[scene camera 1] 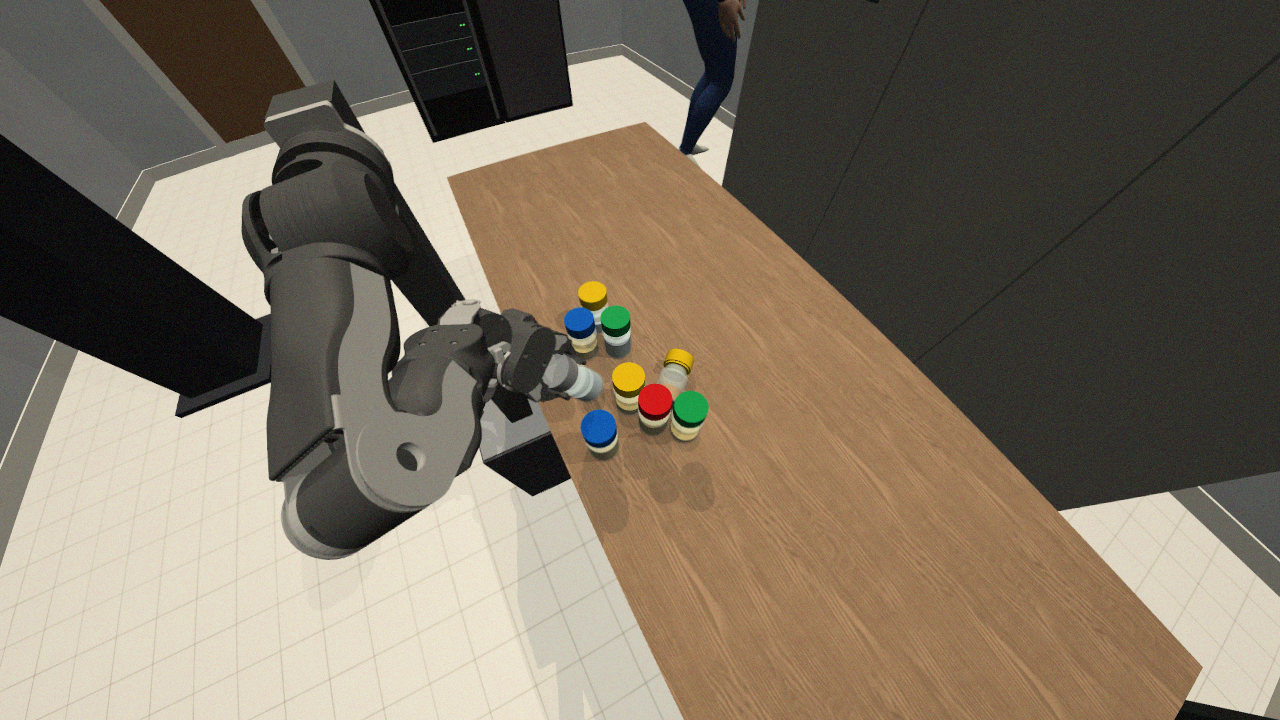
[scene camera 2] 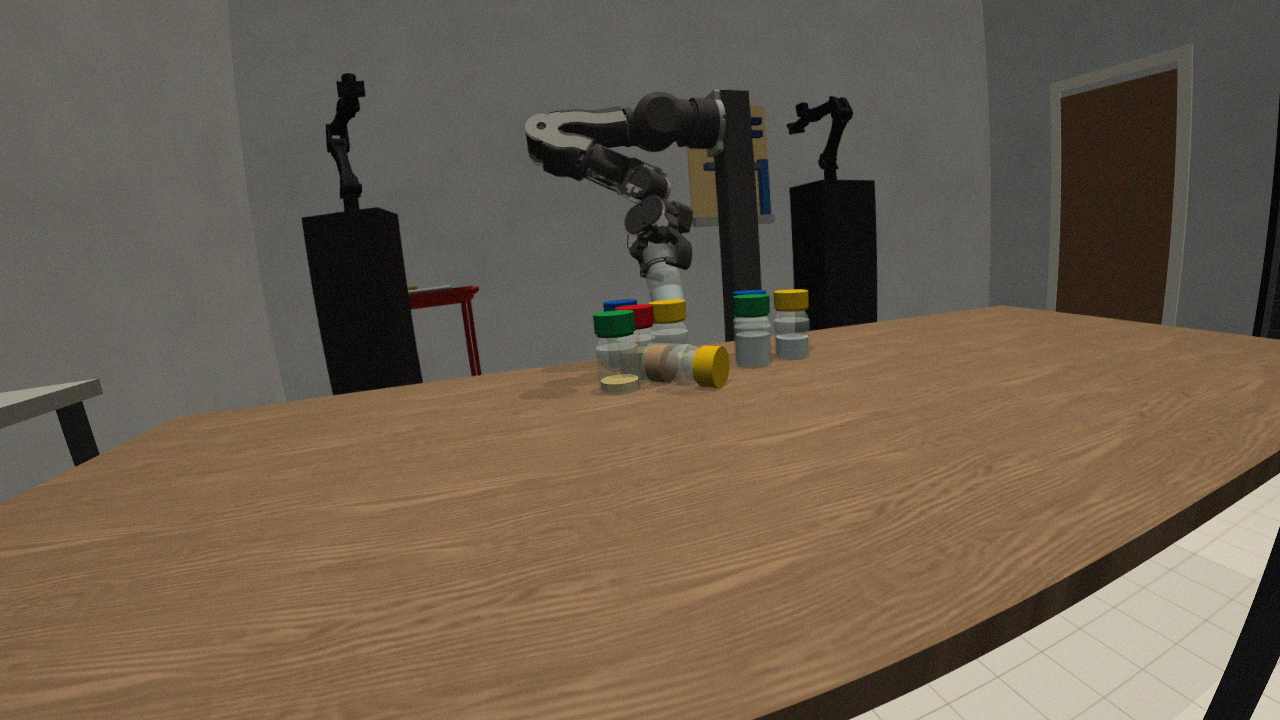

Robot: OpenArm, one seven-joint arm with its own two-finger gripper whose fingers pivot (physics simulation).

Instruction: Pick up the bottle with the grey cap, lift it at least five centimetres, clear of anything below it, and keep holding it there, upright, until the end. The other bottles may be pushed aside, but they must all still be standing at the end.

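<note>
My gripper [scene camera 1: 553,365] [scene camera 2: 660,250] is shut on the bottle with the grey cap [scene camera 1: 581,382] [scene camera 2: 665,284], holding it near its cap. The bottle hangs above the table's near-robot edge, raised off the wood, with its base leaning slightly. In the scene camera 2 view its base is close behind the yellow cap of a standing bottle [scene camera 2: 667,313]; the exact gap cannot be told. That yellow-capped bottle [scene camera 1: 628,383], a red-capped one [scene camera 1: 655,404] [scene camera 2: 637,316], a green-capped one [scene camera 1: 689,413] [scene camera 2: 614,349] and a blue-capped one [scene camera 1: 598,430] [scene camera 2: 620,305] stand.
Another yellow-capped bottle [scene camera 1: 676,367] [scene camera 2: 709,366] lies on its side beside them. Three more stand in a separate group: blue-capped [scene camera 1: 580,326], green-capped [scene camera 1: 615,326] [scene camera 2: 751,333] and yellow-capped [scene camera 1: 592,298] [scene camera 2: 791,324]. All are on the wooden table [scene camera 1: 805,501] [scene camera 2: 626,537].
</note>
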